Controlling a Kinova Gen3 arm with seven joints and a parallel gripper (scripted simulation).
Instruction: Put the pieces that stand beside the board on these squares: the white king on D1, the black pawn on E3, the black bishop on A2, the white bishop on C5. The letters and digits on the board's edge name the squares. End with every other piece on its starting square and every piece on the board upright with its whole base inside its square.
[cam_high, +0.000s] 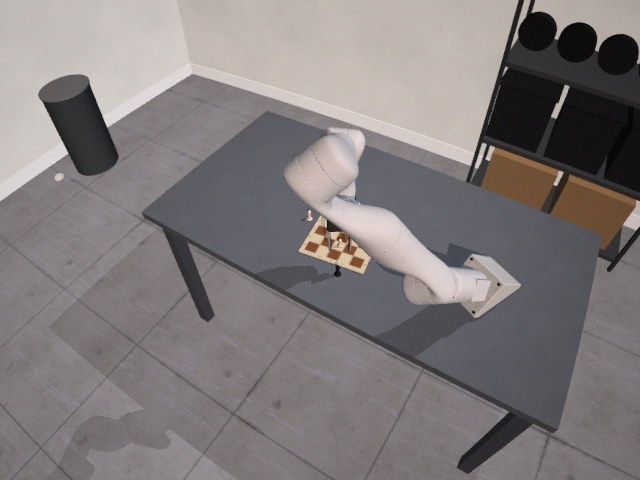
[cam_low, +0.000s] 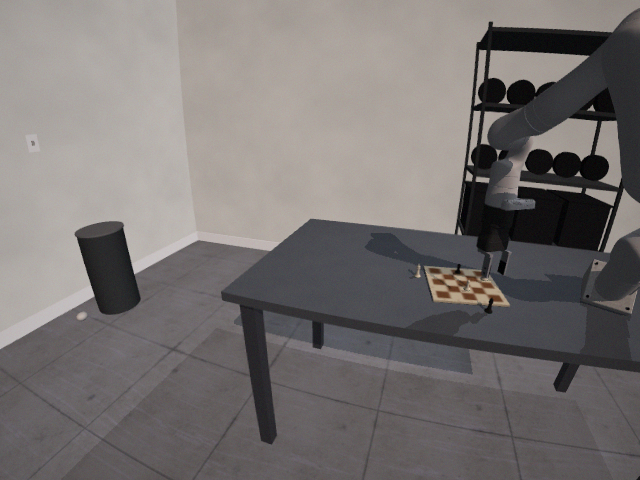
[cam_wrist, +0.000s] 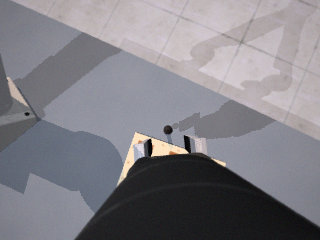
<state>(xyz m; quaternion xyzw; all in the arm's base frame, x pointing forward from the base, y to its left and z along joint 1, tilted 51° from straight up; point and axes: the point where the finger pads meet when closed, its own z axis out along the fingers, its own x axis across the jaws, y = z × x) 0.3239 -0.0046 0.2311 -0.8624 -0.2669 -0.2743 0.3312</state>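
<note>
Right now my hand is 100 mm above the black bishop, 20 mm to the right of it and 10 mm past it. Also, from my hand: chessboard 120 mm below, 100 mm to the right, 70 mm ahead; then white king 170 mm to the right, 80 mm below, 10 mm ahead; then black pawn 170 mm to the right, 100 mm below, 90 mm ahead.
</note>
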